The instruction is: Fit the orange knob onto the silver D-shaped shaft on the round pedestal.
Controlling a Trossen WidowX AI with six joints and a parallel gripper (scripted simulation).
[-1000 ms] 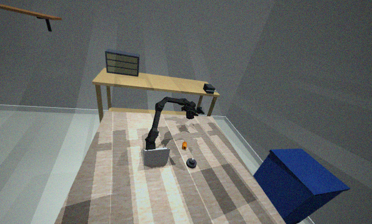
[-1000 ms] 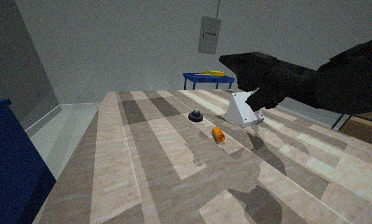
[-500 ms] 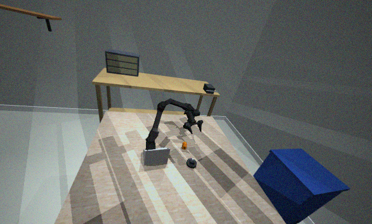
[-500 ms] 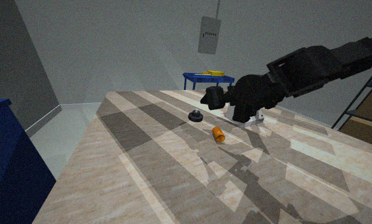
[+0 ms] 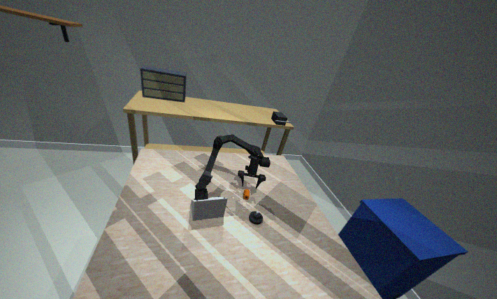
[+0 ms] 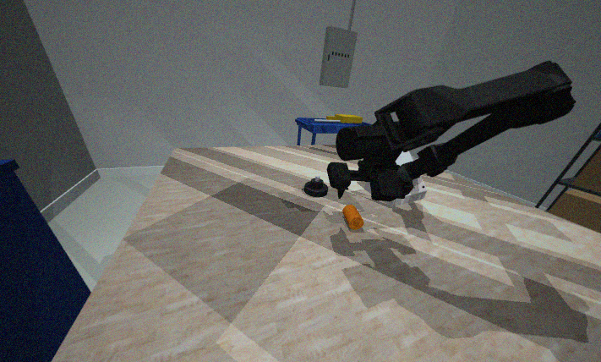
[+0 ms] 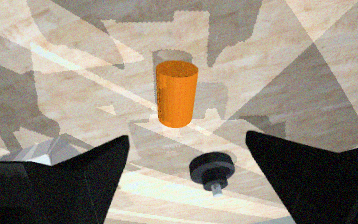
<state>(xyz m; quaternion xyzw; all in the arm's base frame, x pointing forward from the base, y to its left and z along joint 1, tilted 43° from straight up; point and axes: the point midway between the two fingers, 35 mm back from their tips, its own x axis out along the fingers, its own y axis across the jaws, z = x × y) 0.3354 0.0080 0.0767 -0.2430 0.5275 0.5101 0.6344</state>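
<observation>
Now: the orange knob 60 mm below my gripper tip and 10 mm to the left of it. Also, from my gripper tip: pedestal: 190 mm to the right, 50 mm below, 20 mm behind.
</observation>
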